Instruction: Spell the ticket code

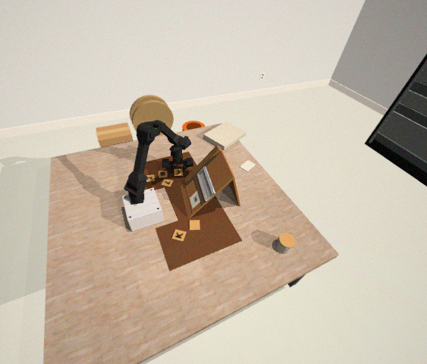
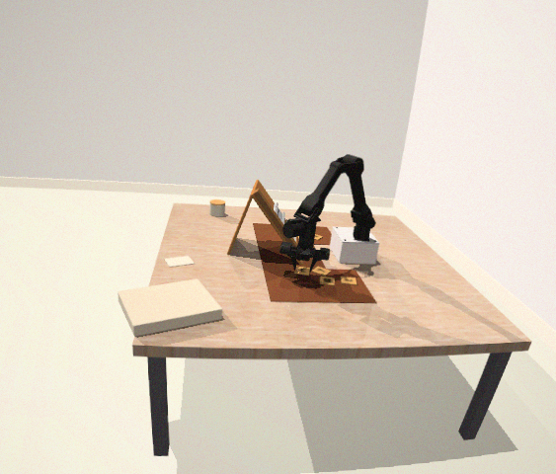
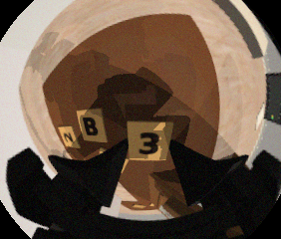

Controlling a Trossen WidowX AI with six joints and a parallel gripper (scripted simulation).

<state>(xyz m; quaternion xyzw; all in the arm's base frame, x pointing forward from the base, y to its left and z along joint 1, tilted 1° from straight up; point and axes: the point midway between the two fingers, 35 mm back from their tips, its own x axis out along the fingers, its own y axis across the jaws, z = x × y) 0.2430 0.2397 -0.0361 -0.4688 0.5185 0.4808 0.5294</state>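
Now: the pale ticket 60 mm ahead of my gripper tip, 270 mm to the right of it and 50 mm above it. Also, from my gripper tip: dark mat: 40 mm behind, 210 mm to the right, 20 mm below; then blank-faced tile: 30 mm ahead, 390 mm to the right, 20 mm below; then tile marked 3: right at my gripper tip.
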